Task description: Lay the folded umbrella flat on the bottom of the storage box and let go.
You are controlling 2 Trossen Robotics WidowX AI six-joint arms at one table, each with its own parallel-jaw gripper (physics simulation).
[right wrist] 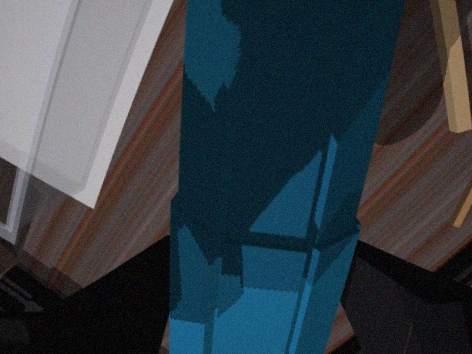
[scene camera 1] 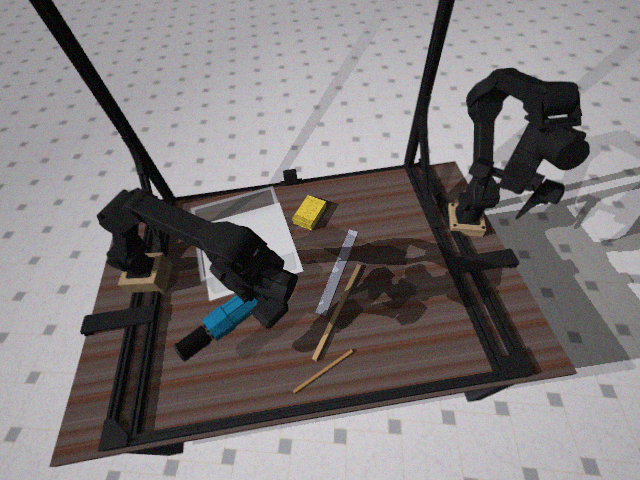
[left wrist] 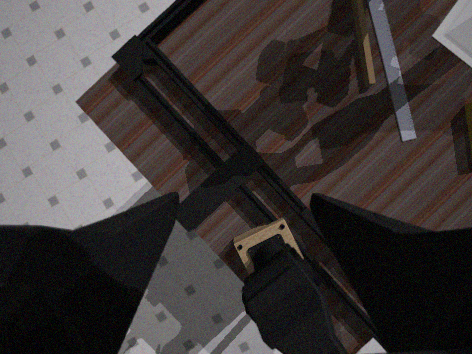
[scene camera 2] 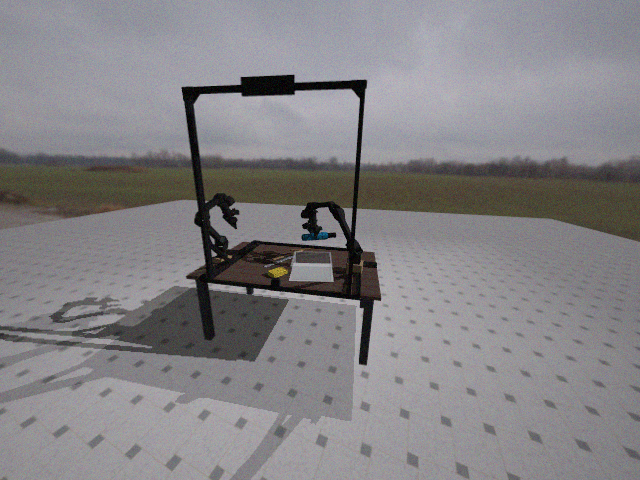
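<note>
The blue folded umbrella with a black handle hangs roughly level above the table. My right gripper is shut on its blue body, and the handle points toward the lower left in scene camera 1. The white storage box stands behind the umbrella in scene camera 1, partly hidden by the right arm; the umbrella is outside it. My left gripper is open and empty, high beside its own arm base.
A yellow block lies beside the box. A pale flat bar, a wooden strip and a thin stick lie near the table's middle. Black frame rails and posts stand at both sides.
</note>
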